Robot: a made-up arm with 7 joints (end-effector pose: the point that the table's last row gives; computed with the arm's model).
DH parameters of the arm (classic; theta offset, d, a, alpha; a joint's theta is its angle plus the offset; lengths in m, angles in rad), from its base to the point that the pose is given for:
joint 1: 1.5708 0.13 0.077 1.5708
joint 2: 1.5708 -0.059 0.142 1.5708
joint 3: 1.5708 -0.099 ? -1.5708
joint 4: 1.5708 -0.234 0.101 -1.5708
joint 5: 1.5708 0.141 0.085 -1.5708
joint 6: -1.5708 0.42 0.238 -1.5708
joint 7: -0.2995 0 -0.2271 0
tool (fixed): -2.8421 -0.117 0 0
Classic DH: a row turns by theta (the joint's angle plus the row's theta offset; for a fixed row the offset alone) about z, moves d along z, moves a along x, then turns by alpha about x.
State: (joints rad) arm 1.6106 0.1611 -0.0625 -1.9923 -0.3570 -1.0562 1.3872
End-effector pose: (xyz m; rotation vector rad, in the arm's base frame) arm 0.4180 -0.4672 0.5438 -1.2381 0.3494 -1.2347
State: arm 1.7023 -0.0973 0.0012 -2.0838 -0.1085 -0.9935 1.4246
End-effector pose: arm 0.4052 -0.3907 0.5218 -0.9413 0.2265 -1.0742
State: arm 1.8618 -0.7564 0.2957 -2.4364 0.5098 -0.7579 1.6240
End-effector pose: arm 0.3577 -0.0994 0.4823 -0.5107 -0.1039 -0.4813
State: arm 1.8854 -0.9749 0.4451 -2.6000 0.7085 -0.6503 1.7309
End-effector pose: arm 0.3346 -0.0192 0.4444 -0.4853 -0.1751 -0.3113
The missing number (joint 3, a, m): 0.022
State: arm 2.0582 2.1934 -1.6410 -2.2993 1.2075 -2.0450 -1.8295
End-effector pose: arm 0.1650 0.0626 0.0982 -2.5723 0.6535 -0.4660
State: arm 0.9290 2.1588 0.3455 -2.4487 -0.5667 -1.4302 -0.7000
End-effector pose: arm 0.1595 -0.0824 -0.2979 -1.9217 -0.5922 -0.5511
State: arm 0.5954 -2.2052 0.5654 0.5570 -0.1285 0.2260 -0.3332
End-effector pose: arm -0.1463 0.2513 -0.2432 -1.6303 -1.0661 -0.9414
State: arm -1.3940 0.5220 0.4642 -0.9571 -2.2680 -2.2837 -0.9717
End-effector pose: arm -0.2060 -0.3858 0.3374 -1.2105 -0.1218 1.6752
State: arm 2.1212 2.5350 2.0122 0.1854 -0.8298 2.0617 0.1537
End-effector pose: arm -0.3507 0.4772 0.0765 0.8216 0.0448 0.2637
